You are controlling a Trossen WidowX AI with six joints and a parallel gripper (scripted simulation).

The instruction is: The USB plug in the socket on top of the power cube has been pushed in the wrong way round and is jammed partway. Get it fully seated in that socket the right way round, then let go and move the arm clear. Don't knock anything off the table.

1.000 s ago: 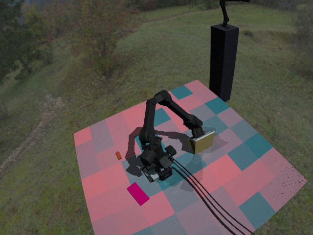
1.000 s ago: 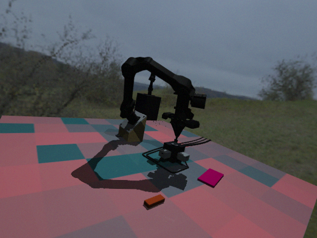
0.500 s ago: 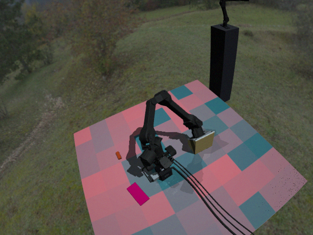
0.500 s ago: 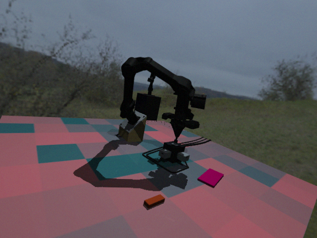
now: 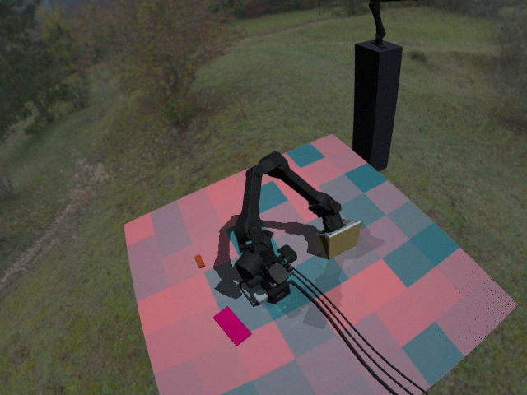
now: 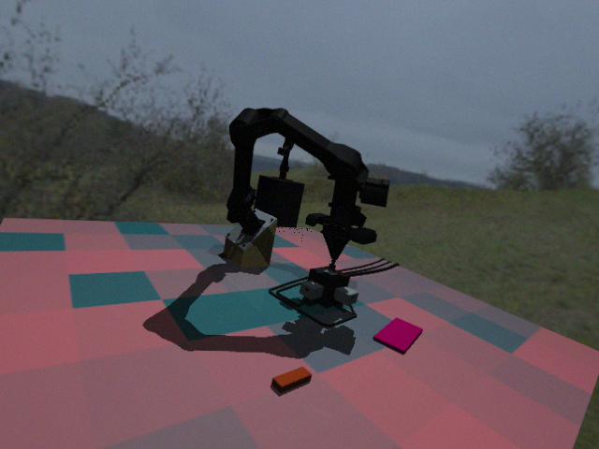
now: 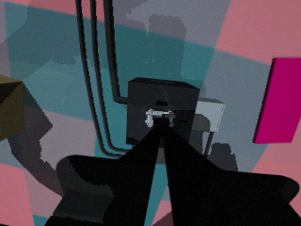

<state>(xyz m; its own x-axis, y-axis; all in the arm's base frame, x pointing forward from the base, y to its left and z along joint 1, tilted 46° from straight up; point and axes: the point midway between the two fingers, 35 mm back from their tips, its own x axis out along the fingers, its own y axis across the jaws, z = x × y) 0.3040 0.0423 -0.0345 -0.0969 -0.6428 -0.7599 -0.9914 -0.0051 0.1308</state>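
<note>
Now: the black USB plug 2 cm below my gripper tip. Also, from my gripper tip: orange block (21 cm ahead, 29 cm to the right, 11 cm below); flat magenta slab (21 cm ahead, 4 cm to the left, 11 cm below); white-framed socket (4 cm below).
</note>
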